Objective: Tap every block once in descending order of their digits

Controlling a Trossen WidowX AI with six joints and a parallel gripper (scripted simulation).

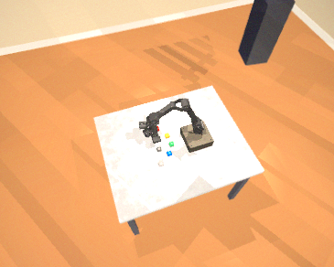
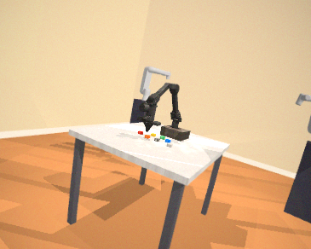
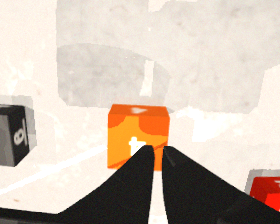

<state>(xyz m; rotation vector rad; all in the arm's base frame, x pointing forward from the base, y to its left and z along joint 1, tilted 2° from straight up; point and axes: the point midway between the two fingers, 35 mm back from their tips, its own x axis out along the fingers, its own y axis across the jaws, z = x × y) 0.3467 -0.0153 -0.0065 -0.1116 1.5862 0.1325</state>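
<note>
Now: the orange block 30 mm below my gripper tip, 10 mm to the left of it and 10 mm behind it. From my gripper tip the other things lie so: yellow block 110 mm behind, 30 mm below, 20 mm to the right; red block 100 mm to the right, 40 mm behind, 30 mm below; green block 130 mm behind, 60 mm to the left, 30 mm below.
</note>
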